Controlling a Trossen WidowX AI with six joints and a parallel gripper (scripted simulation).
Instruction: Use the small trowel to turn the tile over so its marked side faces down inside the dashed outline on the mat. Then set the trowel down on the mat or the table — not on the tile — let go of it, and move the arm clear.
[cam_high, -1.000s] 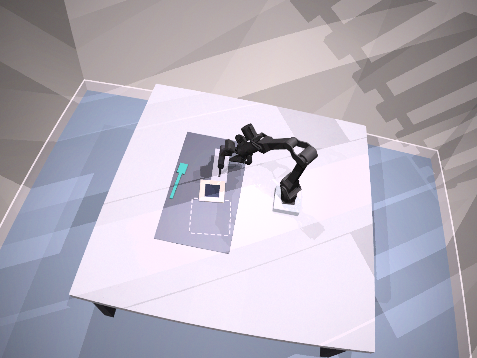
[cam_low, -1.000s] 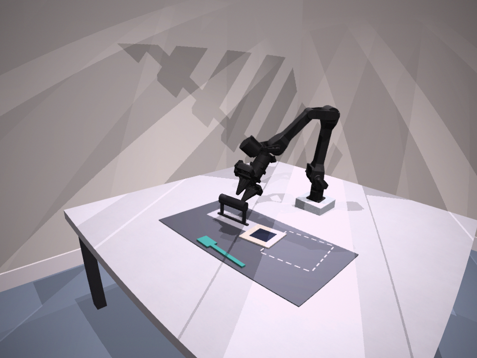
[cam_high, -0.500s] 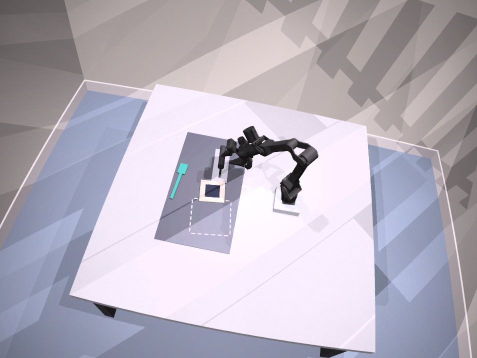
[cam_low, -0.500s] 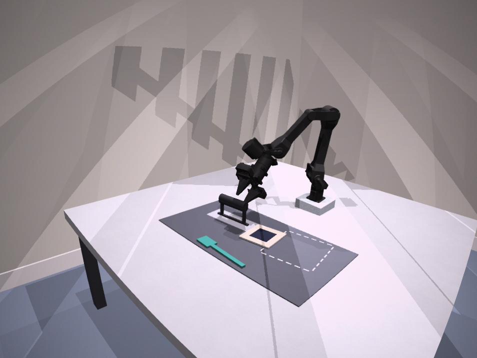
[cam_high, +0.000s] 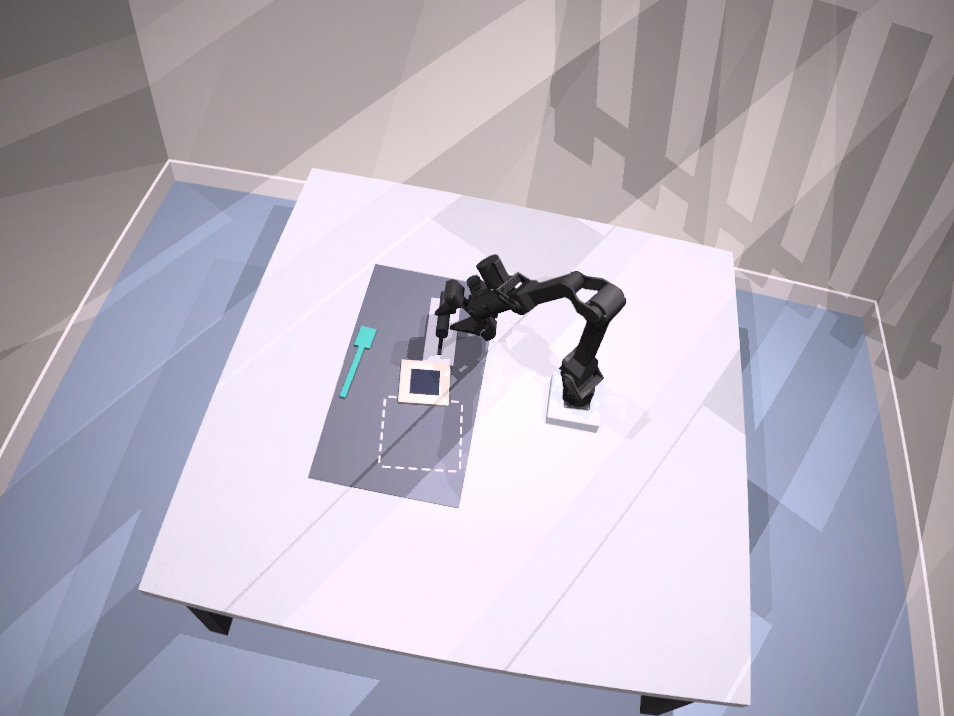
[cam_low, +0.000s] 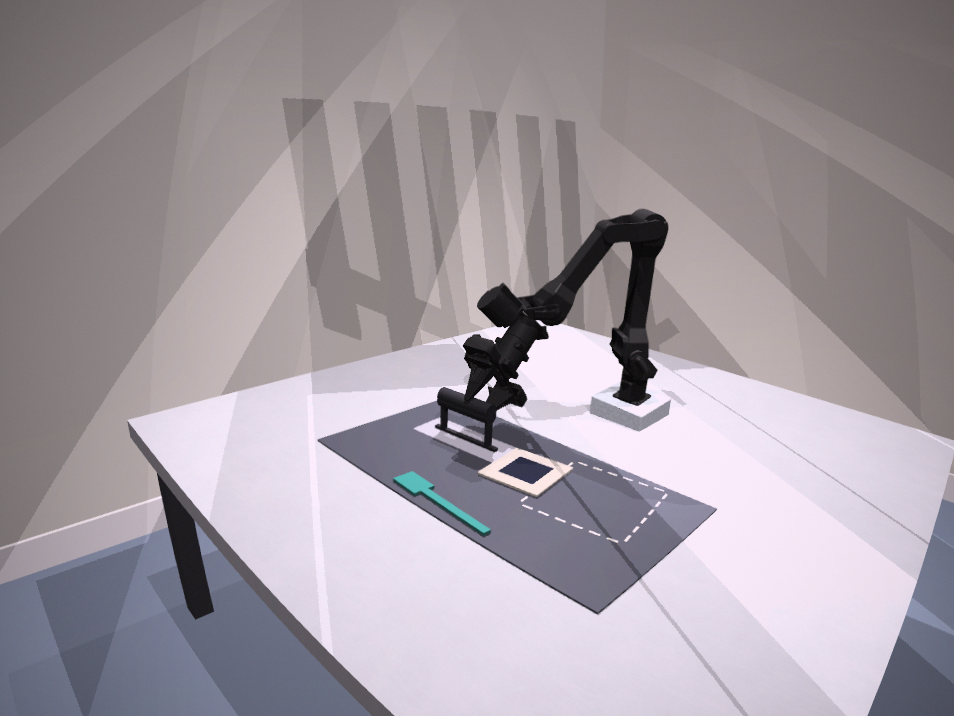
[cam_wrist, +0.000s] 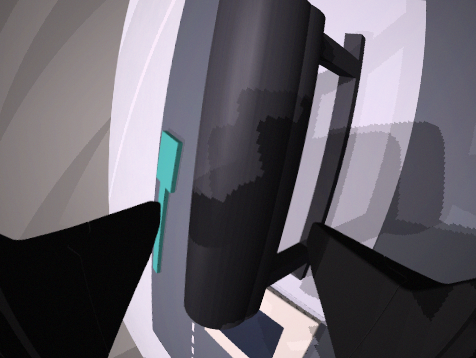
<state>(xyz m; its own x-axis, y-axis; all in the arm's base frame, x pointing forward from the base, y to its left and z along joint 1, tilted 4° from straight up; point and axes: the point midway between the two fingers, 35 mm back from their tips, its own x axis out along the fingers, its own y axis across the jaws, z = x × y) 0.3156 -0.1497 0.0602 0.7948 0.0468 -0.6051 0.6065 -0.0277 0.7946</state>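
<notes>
Now: gripper tip 12 cm to the right of the dark mat, 9 cm above it and 5 cm short of it. The rest, counted from my gripper tip: teal trowel 19 cm ahead, 9 cm to the left, 7 cm below; then tile 14 cm to the left, 6 cm below, 2 cm ahead.
</notes>
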